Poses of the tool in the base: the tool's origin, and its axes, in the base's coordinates. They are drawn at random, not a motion.
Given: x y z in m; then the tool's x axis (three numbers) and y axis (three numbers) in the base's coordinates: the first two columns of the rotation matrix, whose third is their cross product.
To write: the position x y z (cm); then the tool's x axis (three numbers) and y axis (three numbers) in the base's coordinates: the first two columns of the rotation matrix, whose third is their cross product. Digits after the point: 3 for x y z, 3 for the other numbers.
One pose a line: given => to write
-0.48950, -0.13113, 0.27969, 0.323, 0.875, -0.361, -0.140, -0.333, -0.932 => -48.950, -13.113, 27.969, 0.323, 0.875, -0.361, -0.140, -0.333, -0.932
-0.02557, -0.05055, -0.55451, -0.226, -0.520, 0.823, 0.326, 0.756, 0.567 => -2.557, -5.055, -55.451, -0.226, -0.520, 0.823, 0.326, 0.756, 0.567
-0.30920, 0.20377, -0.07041, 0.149, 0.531, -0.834, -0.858, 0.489, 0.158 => -30.920, 20.377, -7.041, 0.149, 0.531, -0.834, -0.858, 0.489, 0.158
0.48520, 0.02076, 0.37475, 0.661, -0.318, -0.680, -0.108, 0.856, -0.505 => 48.520, 2.076, 37.475, 0.661, -0.318, -0.680, -0.108, 0.856, -0.505
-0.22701, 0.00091, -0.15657, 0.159, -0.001, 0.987, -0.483, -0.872, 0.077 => -22.701, 0.091, -15.657, 0.159, -0.001, 0.987, -0.483, -0.872, 0.077
